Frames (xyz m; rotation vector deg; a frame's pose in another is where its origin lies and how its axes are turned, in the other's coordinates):
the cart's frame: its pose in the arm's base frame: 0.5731 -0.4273 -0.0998 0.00 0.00 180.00
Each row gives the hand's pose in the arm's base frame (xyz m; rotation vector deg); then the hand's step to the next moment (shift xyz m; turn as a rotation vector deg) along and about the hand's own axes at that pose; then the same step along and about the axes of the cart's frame.
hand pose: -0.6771 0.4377 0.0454 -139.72 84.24 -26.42
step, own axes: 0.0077 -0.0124 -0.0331 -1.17 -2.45 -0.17
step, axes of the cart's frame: -0.0003 0.0030 0.0361 -1.40 -2.15 0.92
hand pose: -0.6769 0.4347 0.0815 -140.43 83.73 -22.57
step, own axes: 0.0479 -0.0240 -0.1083 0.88 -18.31 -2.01
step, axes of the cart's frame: -0.0025 0.0403 0.1139 -14.57 -7.48 8.47
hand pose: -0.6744 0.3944 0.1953 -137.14 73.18 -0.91
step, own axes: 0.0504 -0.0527 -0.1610 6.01 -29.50 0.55
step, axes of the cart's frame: -0.0377 0.0726 0.1567 -26.90 -9.77 9.35
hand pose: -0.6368 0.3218 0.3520 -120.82 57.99 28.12
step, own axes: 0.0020 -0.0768 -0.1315 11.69 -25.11 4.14
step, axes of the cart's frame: -0.0649 0.0678 0.1200 -26.87 -7.75 1.58
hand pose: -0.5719 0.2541 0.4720 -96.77 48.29 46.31
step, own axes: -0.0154 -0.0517 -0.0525 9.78 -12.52 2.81
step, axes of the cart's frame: -0.0413 0.0372 0.0508 -15.39 -4.01 -2.70
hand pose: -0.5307 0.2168 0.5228 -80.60 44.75 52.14
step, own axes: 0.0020 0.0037 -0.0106 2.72 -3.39 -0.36
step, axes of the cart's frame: 0.0016 0.0106 -0.0039 -4.28 0.03 -0.83
